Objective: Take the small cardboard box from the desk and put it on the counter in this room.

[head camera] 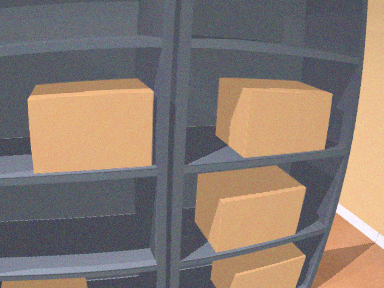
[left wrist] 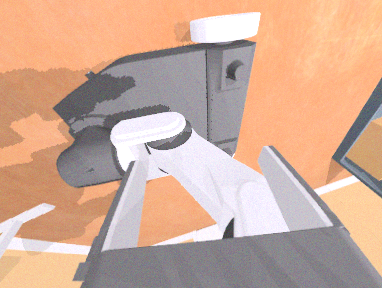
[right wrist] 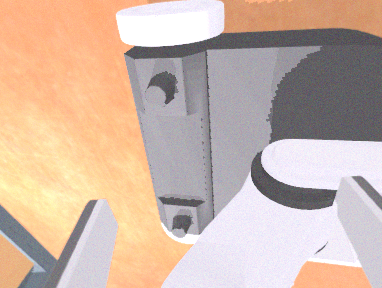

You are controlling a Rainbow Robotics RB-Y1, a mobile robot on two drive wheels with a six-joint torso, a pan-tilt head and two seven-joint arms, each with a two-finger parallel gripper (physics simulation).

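Places are measured from the robot's base along level axes (x ahead, y left, z up), in metres.
Pixels of known places: left gripper, fingertip midpoint: (left wrist: pixel 201 160); right gripper, fingertip midpoint: (right wrist: pixel 221 202).
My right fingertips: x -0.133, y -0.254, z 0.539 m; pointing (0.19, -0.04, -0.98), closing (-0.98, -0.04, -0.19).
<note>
Behind a point stands the place of what it marks.
The small cardboard box on a desk and the counter do not show in the head view. A white bar (left wrist: pixel 25 218), perhaps part of the desk's leg, shows at the lower left of the left wrist view. My left gripper (left wrist: pixel 201 160) @[z 0.535, x -0.181, y 0.211 m] is open and empty, its fingers wide apart above my own base and arm. My right gripper (right wrist: pixel 221 202) @[z 0.539, x -0.133, y -0.254 m] is open and empty, also over my base and arm.
A dark grey shelf unit (head camera: pixel 172 150) @[z 1.042, x 1.068, y -0.023 m] (left wrist: pixel 346 145) @[z 0.049, x 1.224, y -0.657 m] (right wrist: pixel 27 242) fills most of the head view. Large cardboard boxes (head camera: pixel 92 130) @[z 1.138, x 0.978, y 0.253 m] (head camera: pixel 285 122) @[z 1.132, x 1.193, y -0.480 m] (head camera: pixel 260 220) @[z 0.674, x 1.179, y -0.431 m] stand on its shelves. A tan wall (head camera: pixel 372 125) @[z 0.898, x 2.147, y -1.627 m] and orange-brown floor (head camera: pixel 340 235) @[z 0.001, x 1.939, y -1.433 m] show at its right.
</note>
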